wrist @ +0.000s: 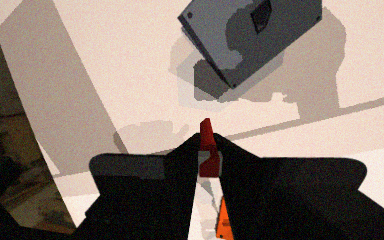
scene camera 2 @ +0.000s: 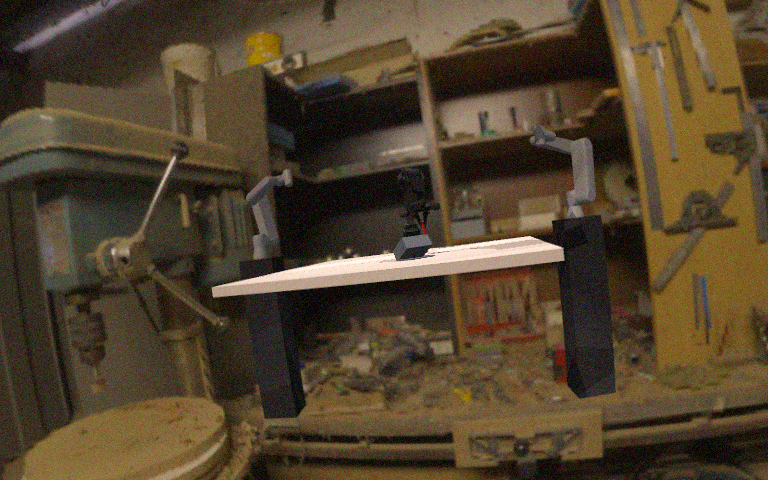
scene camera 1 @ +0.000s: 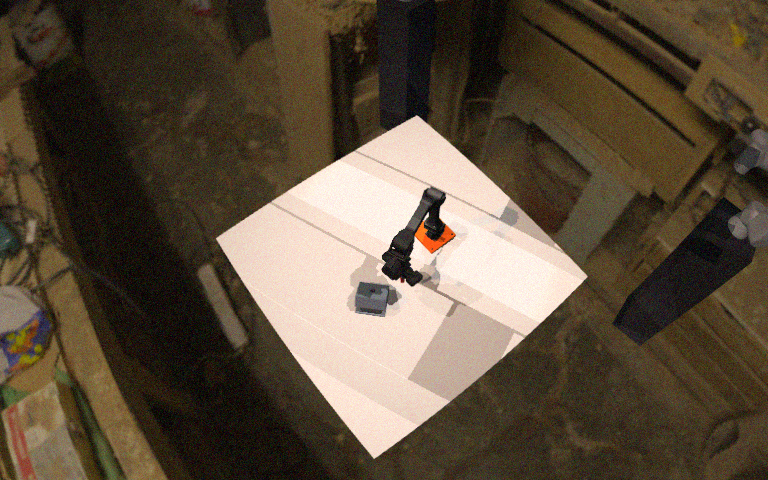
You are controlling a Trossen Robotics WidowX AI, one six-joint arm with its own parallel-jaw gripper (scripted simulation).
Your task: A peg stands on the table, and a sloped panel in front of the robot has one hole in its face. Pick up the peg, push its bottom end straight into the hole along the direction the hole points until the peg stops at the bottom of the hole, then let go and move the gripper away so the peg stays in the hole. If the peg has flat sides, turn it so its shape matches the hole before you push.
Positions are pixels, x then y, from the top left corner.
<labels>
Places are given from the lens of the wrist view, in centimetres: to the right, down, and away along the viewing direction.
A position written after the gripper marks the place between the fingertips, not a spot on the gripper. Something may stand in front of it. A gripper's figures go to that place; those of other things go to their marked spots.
gripper [wrist: 206,137]: 1, 2, 11
red peg [wrist: 210,159]: 1, 2, 7
</labels>
